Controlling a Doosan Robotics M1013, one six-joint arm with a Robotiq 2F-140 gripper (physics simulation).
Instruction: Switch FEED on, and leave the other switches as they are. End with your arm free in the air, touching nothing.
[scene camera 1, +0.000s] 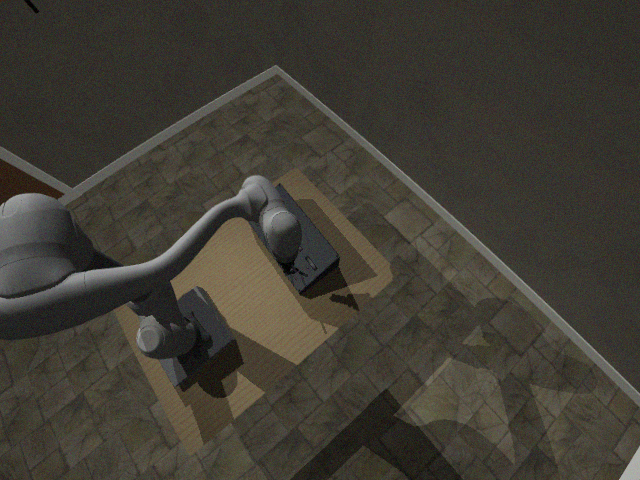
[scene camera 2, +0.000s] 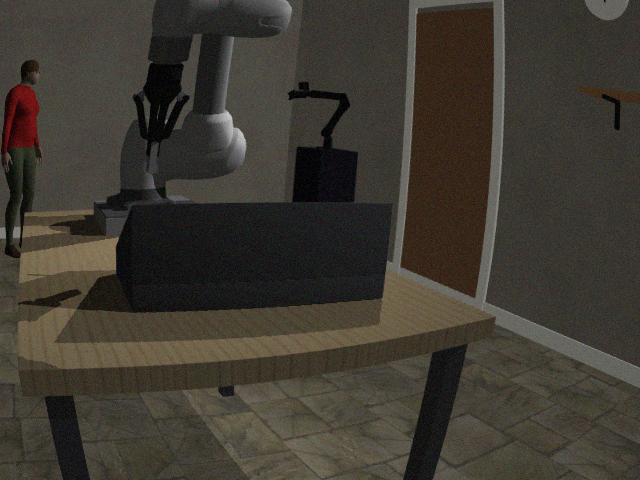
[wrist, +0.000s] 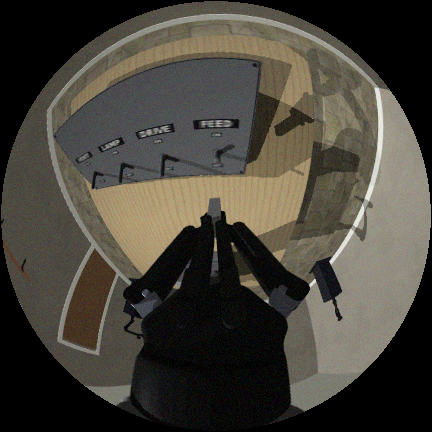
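Dark grey switch panel (scene camera 2: 195, 256), visible also at (scene camera 1: 316, 258) and (wrist: 184, 111). My gripper (scene camera 2: 150, 171) appears in the wrist view too (wrist: 215, 205).
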